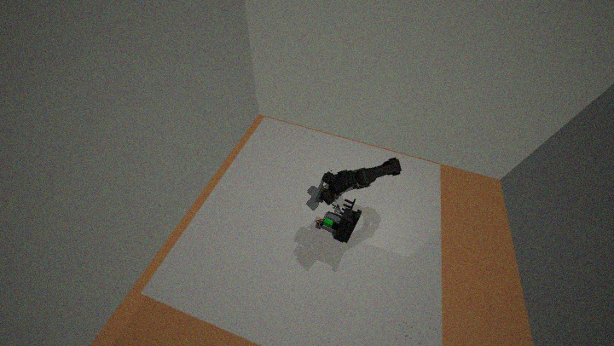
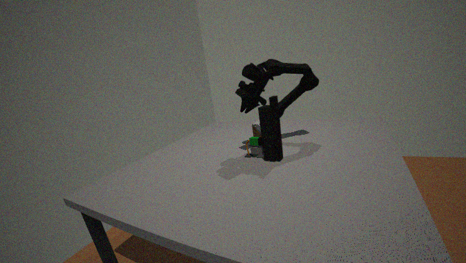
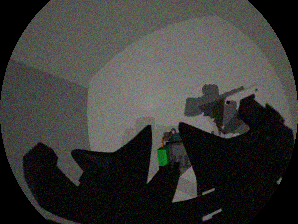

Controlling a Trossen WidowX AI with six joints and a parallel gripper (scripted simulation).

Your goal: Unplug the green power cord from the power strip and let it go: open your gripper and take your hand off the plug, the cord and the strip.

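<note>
Right now my gripper tip is 50 mm short of the green plug, 90 mm to the right of it and 120 mm above it.
</note>
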